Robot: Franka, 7 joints.
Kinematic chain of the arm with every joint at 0, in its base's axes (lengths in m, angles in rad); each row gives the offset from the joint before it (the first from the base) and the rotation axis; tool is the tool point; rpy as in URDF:
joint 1: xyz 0 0 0.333 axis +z
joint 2: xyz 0 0 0 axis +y
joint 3: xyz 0 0 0.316 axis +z
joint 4: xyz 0.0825 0 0 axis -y
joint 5: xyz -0.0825 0 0.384 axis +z
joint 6: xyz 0 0 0 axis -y
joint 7: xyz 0.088 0 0 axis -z
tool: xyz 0 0 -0.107 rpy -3.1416 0 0
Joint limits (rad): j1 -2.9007..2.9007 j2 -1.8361..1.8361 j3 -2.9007..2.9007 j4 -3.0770..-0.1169 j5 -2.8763..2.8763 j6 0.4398..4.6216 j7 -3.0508..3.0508
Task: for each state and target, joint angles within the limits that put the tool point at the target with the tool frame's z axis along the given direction. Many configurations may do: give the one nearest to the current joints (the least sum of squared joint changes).
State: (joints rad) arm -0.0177 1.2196 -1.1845 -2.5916 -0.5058 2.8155 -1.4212
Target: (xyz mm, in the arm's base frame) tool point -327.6 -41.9 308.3 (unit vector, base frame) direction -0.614 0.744 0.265
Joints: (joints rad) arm -0.8872 1.7758 -1.4883 -3.0289 -0.5172 3.0131 -1.4212
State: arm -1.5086 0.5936 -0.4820 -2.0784 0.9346 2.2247 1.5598
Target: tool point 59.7 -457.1 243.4 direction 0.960 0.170 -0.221
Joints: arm -1.4168 0.2433 -0.2418 -2.3389 1.2684 1.5785 1.5598
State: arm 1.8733 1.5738 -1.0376 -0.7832 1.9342 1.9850 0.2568
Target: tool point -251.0 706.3 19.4 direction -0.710 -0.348 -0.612
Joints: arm 2.0932 1.6722 -0.9195 -0.5986 1.8556 1.5178 0.2568
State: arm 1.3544 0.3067 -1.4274 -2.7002 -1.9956 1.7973 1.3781
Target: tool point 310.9 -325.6 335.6 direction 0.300 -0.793 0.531
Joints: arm 0.9681 0.5244 -1.6149 -2.6578 -2.4215 1.7163 1.3781
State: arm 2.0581 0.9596 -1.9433 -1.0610 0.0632 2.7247 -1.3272
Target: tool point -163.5 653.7 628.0 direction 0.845 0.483 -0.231
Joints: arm 2.8380 1.1443 -1.7883 -1.4222 0.1151 2.2130 -1.3272
